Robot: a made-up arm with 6 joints. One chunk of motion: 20 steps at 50 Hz.
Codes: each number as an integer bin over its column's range. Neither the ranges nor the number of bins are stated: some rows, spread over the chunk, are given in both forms.
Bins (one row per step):
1: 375 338 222 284 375 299
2: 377 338 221 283 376 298
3: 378 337 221 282 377 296
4: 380 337 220 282 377 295
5: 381 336 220 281 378 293
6: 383 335 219 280 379 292
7: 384 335 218 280 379 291
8: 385 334 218 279 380 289
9: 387 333 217 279 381 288
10: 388 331 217 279 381 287
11: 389 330 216 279 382 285
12: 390 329 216 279 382 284
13: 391 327 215 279 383 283
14: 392 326 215 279 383 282
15: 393 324 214 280 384 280
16: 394 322 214 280 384 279
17: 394 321 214 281 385 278
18: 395 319 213 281 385 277
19: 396 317 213 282 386 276
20: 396 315 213 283 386 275
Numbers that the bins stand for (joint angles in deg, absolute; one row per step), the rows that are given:
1: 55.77 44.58 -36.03 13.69 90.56 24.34
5: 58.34 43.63 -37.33 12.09 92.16 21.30
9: 60.91 42.20 -39.27 11.03 93.77 18.77
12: 62.19 40.31 -39.92 11.03 94.30 16.74
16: 63.90 36.99 -41.22 11.56 95.37 14.21
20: 64.76 33.67 -41.86 13.16 96.44 12.18
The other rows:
2: 56.62 44.58 -36.68 13.16 91.09 23.84
3: 57.05 44.10 -36.68 12.62 91.63 22.82
4: 57.91 44.10 -37.33 12.62 91.63 22.31
6: 59.19 43.15 -37.98 11.56 92.70 20.79
7: 59.62 43.15 -38.62 11.56 92.70 20.29
8: 60.05 42.68 -38.62 11.03 93.23 19.27
10: 61.33 41.26 -39.27 11.03 93.77 18.26
11: 61.76 40.78 -39.92 11.03 94.30 17.25
13: 62.62 39.36 -40.57 11.03 94.84 16.23
14: 63.05 38.88 -40.57 11.03 94.84 15.73
15: 63.48 37.93 -41.22 11.56 95.37 14.71
17: 63.90 36.51 -41.22 12.09 95.91 13.70
18: 64.33 35.56 -41.86 12.09 95.91 13.19
19: 64.76 34.61 -41.86 12.62 96.44 12.69

